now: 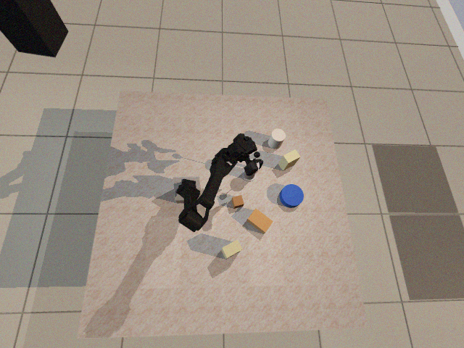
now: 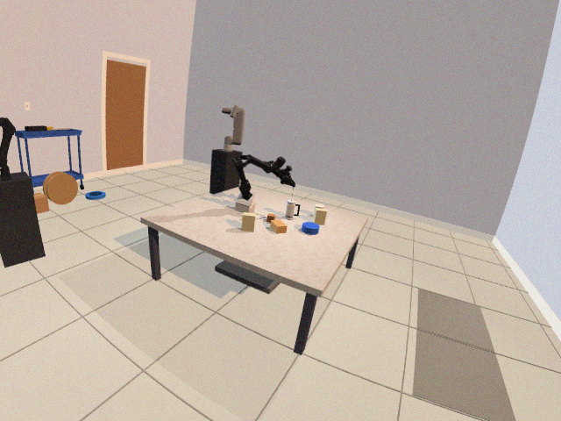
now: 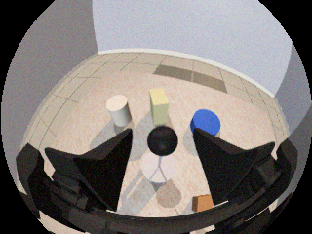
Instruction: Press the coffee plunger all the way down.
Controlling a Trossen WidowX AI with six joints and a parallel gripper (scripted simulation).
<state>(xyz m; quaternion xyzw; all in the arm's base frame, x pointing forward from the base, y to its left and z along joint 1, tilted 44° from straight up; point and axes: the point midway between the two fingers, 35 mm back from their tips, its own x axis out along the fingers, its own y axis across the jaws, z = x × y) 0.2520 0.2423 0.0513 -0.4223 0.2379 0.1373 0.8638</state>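
My gripper tip is now 13 cm above the coffee press, 1 cm to the right of it and 1 cm short of it. Also, from my gripper tip: small brown cube (24 cm below, 17 cm to the right, 5 cm behind).
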